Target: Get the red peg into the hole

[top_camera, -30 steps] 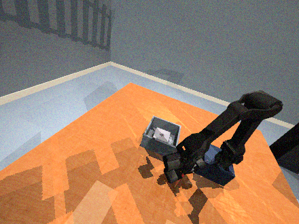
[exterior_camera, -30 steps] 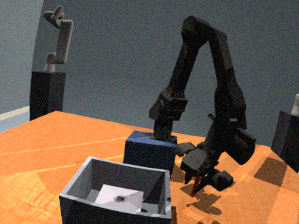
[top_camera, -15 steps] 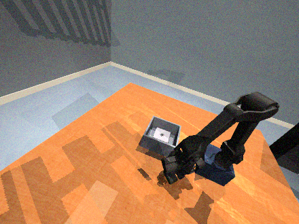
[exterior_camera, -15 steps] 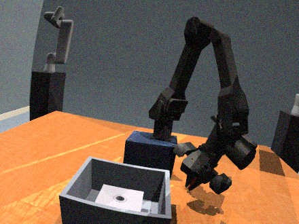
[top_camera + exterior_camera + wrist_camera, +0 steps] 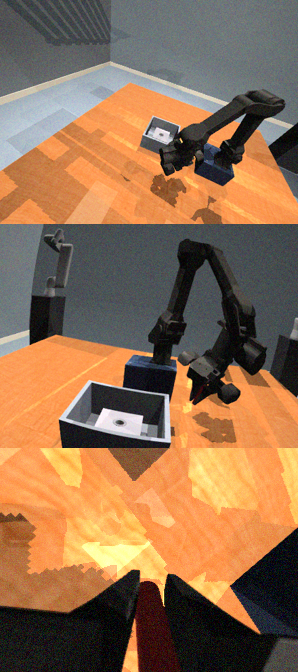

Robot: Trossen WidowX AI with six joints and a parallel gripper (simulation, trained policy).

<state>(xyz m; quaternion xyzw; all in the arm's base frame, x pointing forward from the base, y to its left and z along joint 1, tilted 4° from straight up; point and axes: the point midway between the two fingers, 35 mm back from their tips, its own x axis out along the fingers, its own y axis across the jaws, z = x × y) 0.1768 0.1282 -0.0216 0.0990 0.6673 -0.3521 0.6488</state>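
Now: gripper tip 15 cm short of the grey plate, 14 cm to the left of it and 2 cm above it. From my gripper tip the other things lie so: red peg (3 cm above, 1 cm to the left, 1 cm behind); box (15 cm ahead, 14 cm to the right, 4 cm below).
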